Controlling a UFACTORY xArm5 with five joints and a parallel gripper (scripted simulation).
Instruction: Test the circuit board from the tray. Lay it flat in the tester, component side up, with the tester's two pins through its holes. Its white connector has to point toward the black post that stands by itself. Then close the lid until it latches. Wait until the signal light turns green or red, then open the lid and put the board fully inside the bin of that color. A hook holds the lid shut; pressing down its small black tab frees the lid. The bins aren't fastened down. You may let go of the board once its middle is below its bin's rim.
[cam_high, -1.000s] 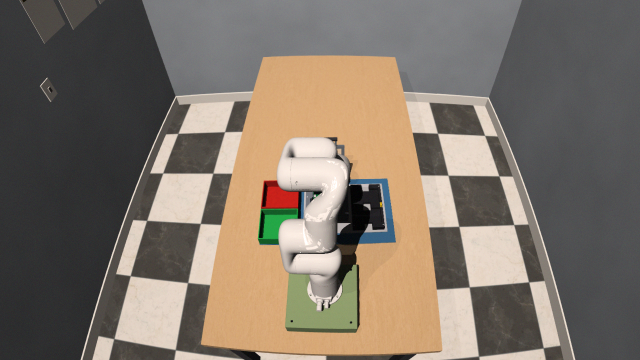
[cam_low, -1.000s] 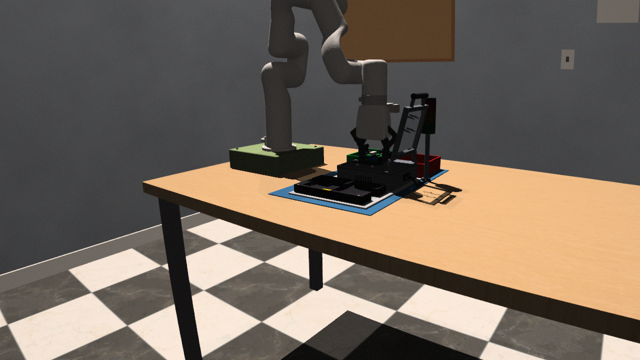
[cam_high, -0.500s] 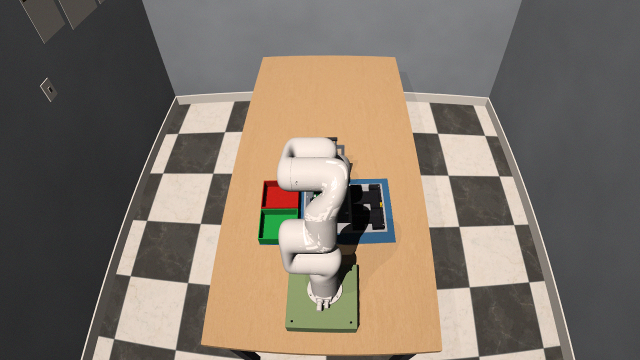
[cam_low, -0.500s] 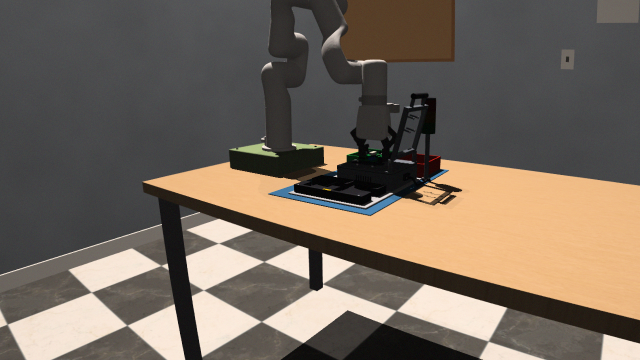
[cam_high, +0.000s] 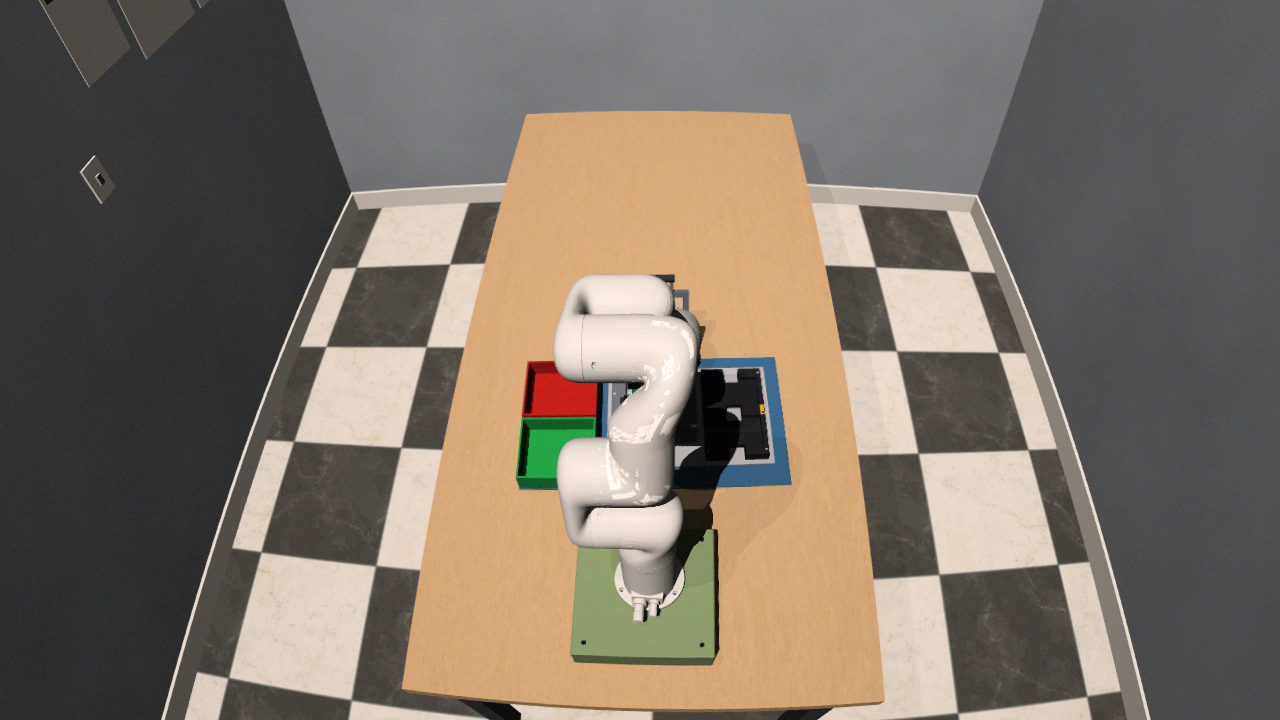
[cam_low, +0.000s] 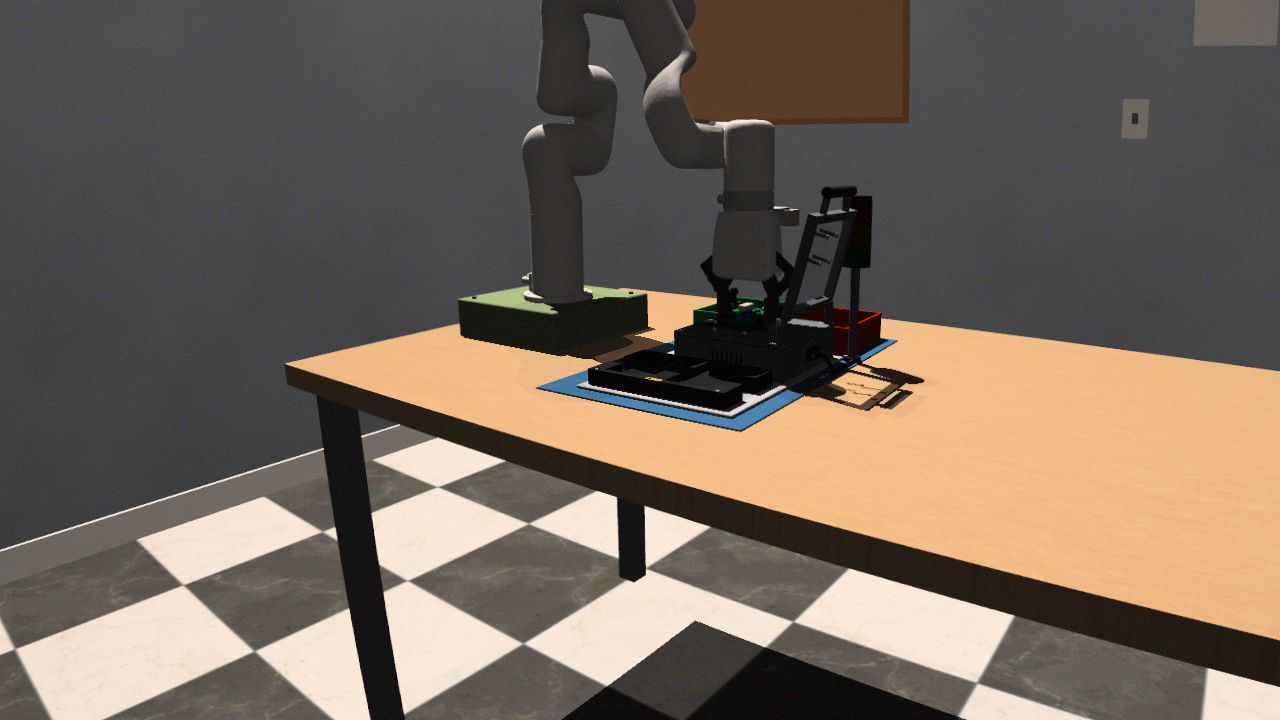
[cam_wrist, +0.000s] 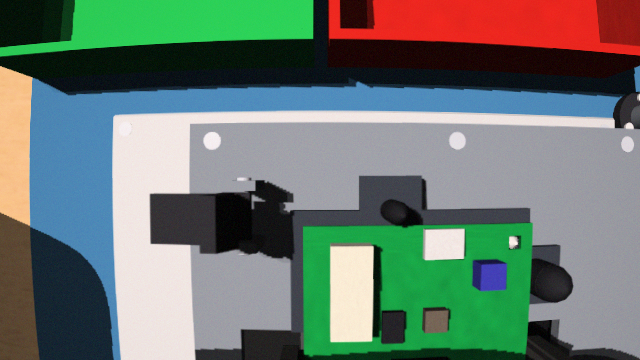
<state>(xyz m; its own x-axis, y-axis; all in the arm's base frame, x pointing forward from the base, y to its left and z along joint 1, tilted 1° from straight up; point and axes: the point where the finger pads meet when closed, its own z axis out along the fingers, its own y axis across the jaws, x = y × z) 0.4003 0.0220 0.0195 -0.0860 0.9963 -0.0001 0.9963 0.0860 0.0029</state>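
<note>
Now: hand right at the green circuit board. The rest, counted from my hand: black tab: 70 mm behind, 50 mm to the left, 10 mm above; tester lid: 120 mm ahead, 10 mm to the left, 100 mm above; red bin: 30 mm ahead, 200 mm to the left, 70 mm below.
</note>
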